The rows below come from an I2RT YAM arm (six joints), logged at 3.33 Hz.
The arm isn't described. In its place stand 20 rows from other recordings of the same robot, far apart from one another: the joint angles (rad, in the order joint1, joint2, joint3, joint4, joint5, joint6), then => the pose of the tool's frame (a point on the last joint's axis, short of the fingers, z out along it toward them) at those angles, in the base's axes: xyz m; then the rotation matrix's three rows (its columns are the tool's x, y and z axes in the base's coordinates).
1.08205, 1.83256, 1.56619, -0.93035, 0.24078, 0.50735 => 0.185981 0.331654 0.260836; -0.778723 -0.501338 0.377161; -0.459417 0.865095 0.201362; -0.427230 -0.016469 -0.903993
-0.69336, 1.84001, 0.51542, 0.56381, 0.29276, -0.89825 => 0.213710 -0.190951 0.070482; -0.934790 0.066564 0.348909; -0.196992 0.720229 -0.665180; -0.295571 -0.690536 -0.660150
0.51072, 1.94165, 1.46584, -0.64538, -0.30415, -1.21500 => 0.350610 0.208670 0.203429; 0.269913 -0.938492 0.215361; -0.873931 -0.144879 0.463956; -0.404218 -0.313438 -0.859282
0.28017, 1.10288, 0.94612, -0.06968, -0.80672, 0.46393 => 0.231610 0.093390 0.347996; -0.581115 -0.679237 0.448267; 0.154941 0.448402 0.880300; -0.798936 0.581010 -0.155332
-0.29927, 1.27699, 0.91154, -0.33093, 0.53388, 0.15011 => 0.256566 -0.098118 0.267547; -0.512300 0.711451 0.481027; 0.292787 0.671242 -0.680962; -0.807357 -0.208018 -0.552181
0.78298, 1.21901, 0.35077, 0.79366, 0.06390, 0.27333 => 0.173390 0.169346 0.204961; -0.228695 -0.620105 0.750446; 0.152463 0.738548 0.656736; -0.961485 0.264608 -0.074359
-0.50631, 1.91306, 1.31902, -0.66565, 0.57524, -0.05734 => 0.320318 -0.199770 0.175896; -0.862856 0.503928 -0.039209; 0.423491 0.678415 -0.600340; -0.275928 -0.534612 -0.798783
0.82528, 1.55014, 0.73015, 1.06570, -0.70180, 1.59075 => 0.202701 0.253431 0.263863; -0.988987 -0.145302 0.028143; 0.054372 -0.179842 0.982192; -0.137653 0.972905 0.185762
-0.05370, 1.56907, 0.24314, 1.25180, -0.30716, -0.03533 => 0.245010 -0.002390 0.146362; -0.065081 -0.252382 0.965437; -0.030220 0.967542 0.250895; -0.997422 -0.012847 -0.070596
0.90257, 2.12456, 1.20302, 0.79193, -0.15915, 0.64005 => 0.282435 0.366904 0.165065; -0.585241 -0.651872 0.482240; 0.210329 0.452329 0.866695; -0.783105 0.608655 -0.127614
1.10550, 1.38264, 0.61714, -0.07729, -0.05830, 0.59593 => 0.115582 0.234838 0.164574; -0.787731 -0.564783 0.245969; -0.320180 0.716491 0.619778; -0.526275 0.409464 -0.745234
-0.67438, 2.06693, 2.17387, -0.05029, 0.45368, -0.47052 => 0.371974 -0.317334 0.437479; -0.369971 0.824953 0.427287; -0.225932 0.366223 -0.902682; -0.901153 -0.430504 0.050892
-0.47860, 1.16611, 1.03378, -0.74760, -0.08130, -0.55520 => 0.211340 -0.106393 0.298949; -0.799086 -0.009563 0.601141; -0.177283 0.959163 -0.220401; -0.574485 -0.282692 -0.768149
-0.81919, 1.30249, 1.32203, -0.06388, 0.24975, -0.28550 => 0.199905 -0.226780 0.428022; -0.275903 0.832520 0.480404; -0.104460 0.470872 -0.875995; -0.955492 -0.291873 -0.042950
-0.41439, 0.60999, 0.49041, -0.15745, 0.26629, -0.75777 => 0.141068 -0.072284 0.265448; -0.608070 0.278382 0.743474; -0.456923 0.643115 -0.614511; -0.649208 -0.713377 -0.263860
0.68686, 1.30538, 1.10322, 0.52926, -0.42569, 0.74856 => 0.225423 0.203875 0.412036; -0.416821 -0.813760 0.405036; 0.459797 0.195626 0.866208; -0.784122 0.547288 0.292624
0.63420, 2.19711, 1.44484, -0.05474, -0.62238, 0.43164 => 0.362940 0.292731 0.129459; -0.865722 -0.488897 0.107263; -0.214828 0.556498 0.802595; -0.452078 0.671781 -0.586801
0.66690, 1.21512, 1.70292, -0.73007, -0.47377, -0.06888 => 0.162002 0.148203 0.503454; -0.126222 -0.909287 0.396566; -0.177310 0.414006 0.892838; -0.976027 0.042381 -0.213482
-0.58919, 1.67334, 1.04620, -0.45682, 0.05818, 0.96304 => 0.274754 -0.186131 0.184111; 0.054387 0.932909 0.355982; 0.949397 0.062130 -0.307872; -0.309334 0.354712 -0.882322
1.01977, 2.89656, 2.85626, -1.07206, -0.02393, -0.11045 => 0.298662 0.487639 0.129351; -0.372146 -0.903815 0.211248; -0.816060 0.427042 0.389464; -0.442215 -0.027454 -0.896489
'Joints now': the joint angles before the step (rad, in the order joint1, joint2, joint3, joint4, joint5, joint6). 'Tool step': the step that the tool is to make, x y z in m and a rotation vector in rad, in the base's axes. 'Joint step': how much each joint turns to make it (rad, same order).
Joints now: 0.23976, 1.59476, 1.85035, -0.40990, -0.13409, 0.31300
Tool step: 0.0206, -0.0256, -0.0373, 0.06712, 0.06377, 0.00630
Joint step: -0.09053, 0.00418, -0.14076, 0.10679, -0.10883, 0.06139
